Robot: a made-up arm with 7 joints. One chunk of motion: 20 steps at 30 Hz.
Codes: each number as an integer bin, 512 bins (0 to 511) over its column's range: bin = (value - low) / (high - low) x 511, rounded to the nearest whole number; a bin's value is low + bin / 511 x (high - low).
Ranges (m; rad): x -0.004..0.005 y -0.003..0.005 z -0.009..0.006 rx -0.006..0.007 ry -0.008..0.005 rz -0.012..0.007
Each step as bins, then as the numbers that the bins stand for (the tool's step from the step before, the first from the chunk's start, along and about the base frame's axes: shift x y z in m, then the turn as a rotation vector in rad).
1 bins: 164 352 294 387 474 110
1 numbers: -0.00111 0.00251 -0.00037 0.00385 0.00406 -0.00791
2 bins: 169 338 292 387 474 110
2 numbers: -0.00102 0.00229 -0.00043 0.00385 0.00406 -0.00791
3 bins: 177 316 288 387 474 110
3 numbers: -0.00088 0.00195 -0.00055 0.00385 0.00406 -0.00791
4 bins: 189 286 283 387 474 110
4 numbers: -0.00067 0.00148 -0.00069 0.00385 0.00406 -0.00791
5 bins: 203 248 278 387 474 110
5 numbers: -0.00042 0.00088 -0.00084 0.00385 0.00406 -0.00791
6 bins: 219 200 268 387 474 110
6 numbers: -0.00014 0.00013 -0.00113 0.00385 0.00406 -0.00791
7 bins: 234 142 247 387 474 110
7 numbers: 0.00012 -0.00078 -0.00175 0.00385 0.00406 -0.00791
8 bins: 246 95 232 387 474 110
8 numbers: 0.00033 -0.00151 -0.00219 0.00385 0.00406 -0.00791
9 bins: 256 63 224 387 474 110
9 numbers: 0.00051 -0.00201 -0.00242 0.00385 0.00406 -0.00791
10 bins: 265 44 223 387 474 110
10 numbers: 0.00067 -0.00231 -0.00245 0.00385 0.00406 -0.00791
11 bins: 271 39 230 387 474 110
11 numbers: 0.00077 -0.00239 -0.00225 0.00385 0.00406 -0.00791
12 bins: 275 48 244 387 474 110
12 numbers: 0.00084 -0.00225 -0.00184 0.00385 0.00406 -0.00791
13 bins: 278 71 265 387 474 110
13 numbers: 0.00090 -0.00189 -0.00122 0.00385 0.00406 -0.00791
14 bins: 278 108 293 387 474 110
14 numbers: 0.00090 -0.00131 -0.00040 0.00385 0.00406 -0.00791
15 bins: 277 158 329 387 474 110
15 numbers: 0.00088 -0.00053 0.00066 0.00385 0.00406 -0.00791
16 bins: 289 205 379 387 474 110
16 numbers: 0.00109 0.00021 0.00213 0.00385 0.00406 -0.00791
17 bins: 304 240 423 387 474 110
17 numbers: 0.00135 0.00076 0.00342 0.00385 0.00406 -0.00791
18 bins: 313 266 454 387 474 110
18 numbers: 0.00151 0.00116 0.00433 0.00385 0.00406 -0.00791
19 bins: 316 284 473 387 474 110
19 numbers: 0.00157 0.00145 0.00488 0.00385 0.00406 -0.00791
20 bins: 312 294 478 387 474 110
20 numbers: 0.00150 0.00160 0.00503 0.00385 0.00406 -0.00791
